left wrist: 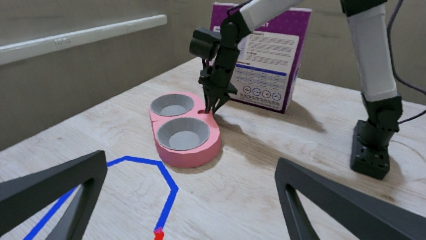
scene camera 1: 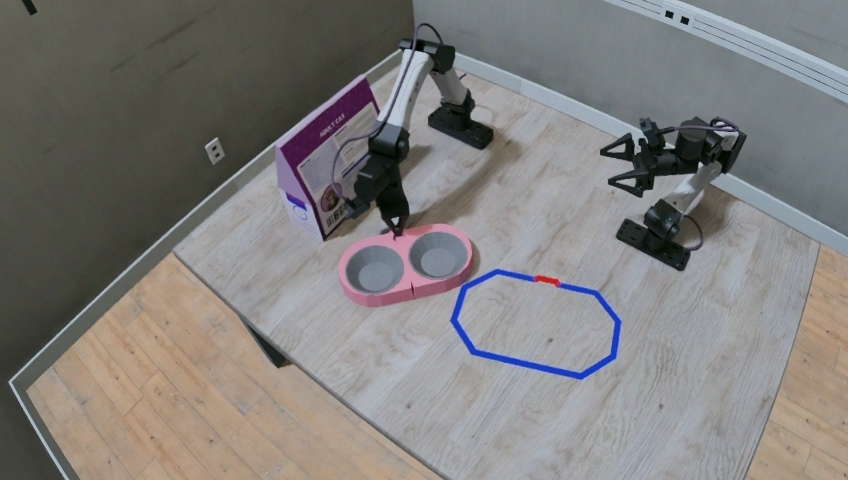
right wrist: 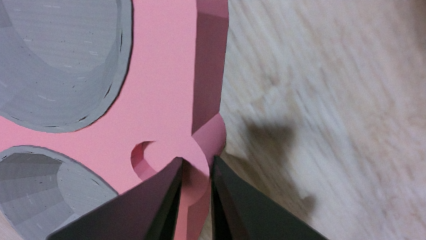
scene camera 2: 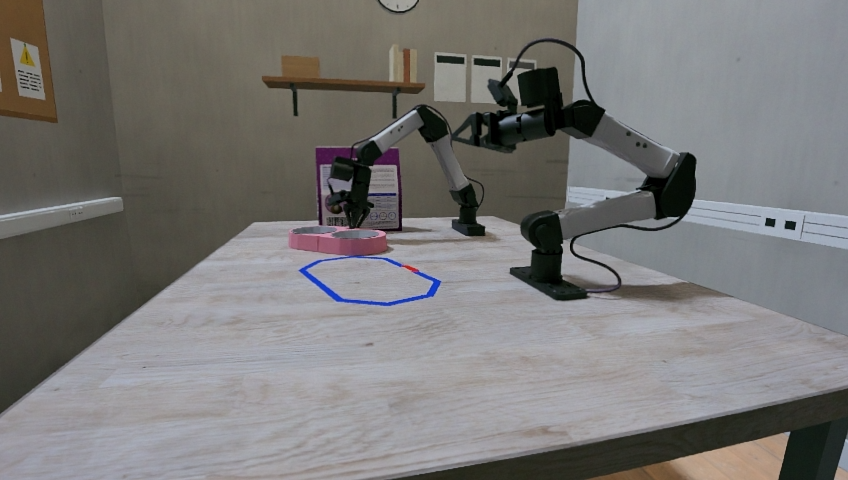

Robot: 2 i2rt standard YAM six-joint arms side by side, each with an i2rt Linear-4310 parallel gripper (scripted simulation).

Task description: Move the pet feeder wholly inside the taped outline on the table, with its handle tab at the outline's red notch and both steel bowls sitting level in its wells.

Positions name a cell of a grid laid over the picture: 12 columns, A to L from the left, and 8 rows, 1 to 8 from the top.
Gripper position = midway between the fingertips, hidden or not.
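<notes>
Through scene camera 1 I see a pink pet feeder (scene camera 1: F5), together with my right gripper (scene camera 1: F4) and my left gripper (scene camera 1: I3). Scene camera 2 shows my left gripper (scene camera 2: G3) as well, along with my right gripper (scene camera 2: F4) and the feeder (scene camera 2: E5). In the left wrist view there are the feeder (left wrist: F6), my left gripper (left wrist: F6) and my right gripper (left wrist: F4). The right wrist view gives me my right gripper (right wrist: F6) and the feeder (right wrist: E4).
</notes>
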